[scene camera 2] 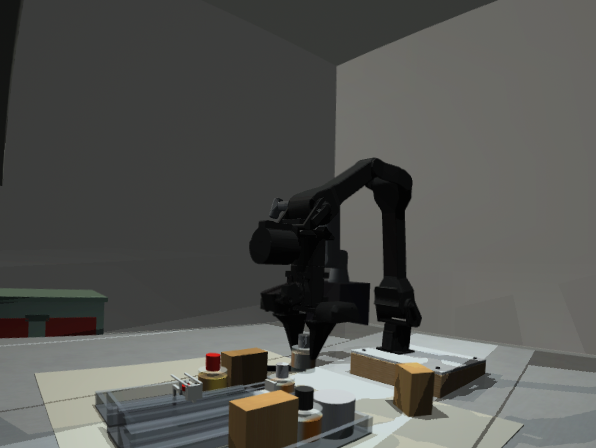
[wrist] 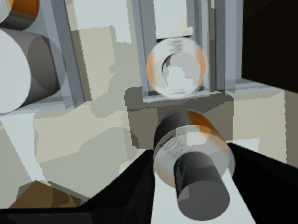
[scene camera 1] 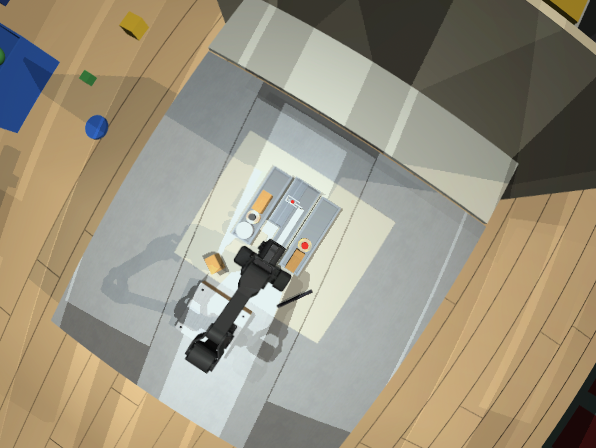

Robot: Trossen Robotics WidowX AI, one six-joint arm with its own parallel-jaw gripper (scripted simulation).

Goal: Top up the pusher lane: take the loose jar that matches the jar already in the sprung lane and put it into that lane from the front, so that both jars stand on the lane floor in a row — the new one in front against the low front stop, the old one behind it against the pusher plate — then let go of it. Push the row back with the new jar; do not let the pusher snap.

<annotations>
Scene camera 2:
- my gripper: 303, 356
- grey-capped jar: 301, 363, held by my gripper
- brown box: 247, 366
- brown box: 413, 383
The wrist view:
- my gripper: 188, 153
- grey-capped jar: 191, 161
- brown box: 38, 195
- grey-capped jar: 176, 68
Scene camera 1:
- sprung lane: 300, 190
</annotations>
